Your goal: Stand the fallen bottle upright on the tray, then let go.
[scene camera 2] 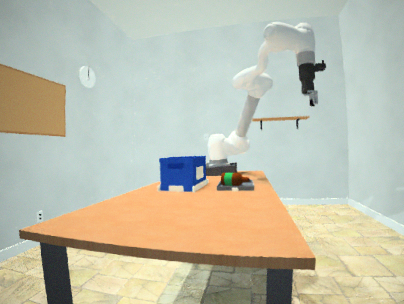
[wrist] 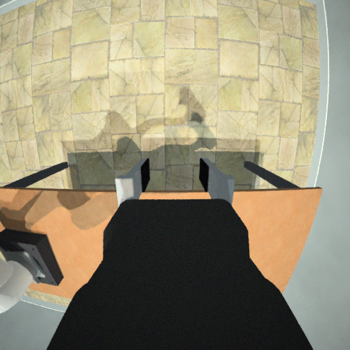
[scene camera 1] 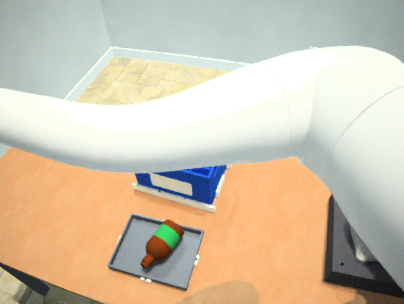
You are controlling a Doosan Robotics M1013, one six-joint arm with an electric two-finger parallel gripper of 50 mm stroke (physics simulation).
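Frame: origin at the arm's base, x ahead, y left, z up, level; metres.
Seen in the pictures: gripper, fingertip midpoint: (scene camera 2: 313,105); arm's base, origin of the base link: (scene camera 2: 218,165).
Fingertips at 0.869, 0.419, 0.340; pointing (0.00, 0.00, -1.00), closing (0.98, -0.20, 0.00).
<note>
Pixels of each thing's middle, then the offset from my fingertips to it, as dx, dy, dz. Level surfaces: height alone.
- brown bottle with a green band, body centre: (scene camera 1: 159,246) (scene camera 2: 235,179) -0.208, -0.369, -0.375
- grey tray, body centre: (scene camera 1: 156,249) (scene camera 2: 235,184) -0.195, -0.370, -0.405
- blue crate, body centre: (scene camera 1: 181,163) (scene camera 2: 184,172) -0.242, -0.660, -0.330
- table, its level: dz -0.417
A brown bottle with a green band (scene camera 1: 167,237) (scene camera 2: 229,179) lies on its side in the grey tray (scene camera 1: 125,247) (scene camera 2: 251,188). In scene camera 1 its neck points to the lower left, toward the near long side of the tray. My gripper (scene camera 2: 313,103) (wrist: 174,168) is open and empty, pointing down, high above the tray's level and off to the right of the table in scene camera 2. Neither the bottle nor the tray shows in the wrist view. The gripper does not show in scene camera 1.
A blue crate (scene camera 1: 202,189) (scene camera 2: 176,174) stands on the table (scene camera 1: 270,215) (scene camera 2: 175,220) (wrist: 270,215) beside the tray. The white arm hides part of it in scene camera 1. The arm's dark base plate (scene camera 1: 336,250) (wrist: 47,255) is at the table's end. A wall shelf (scene camera 2: 280,119) is behind the arm.
</note>
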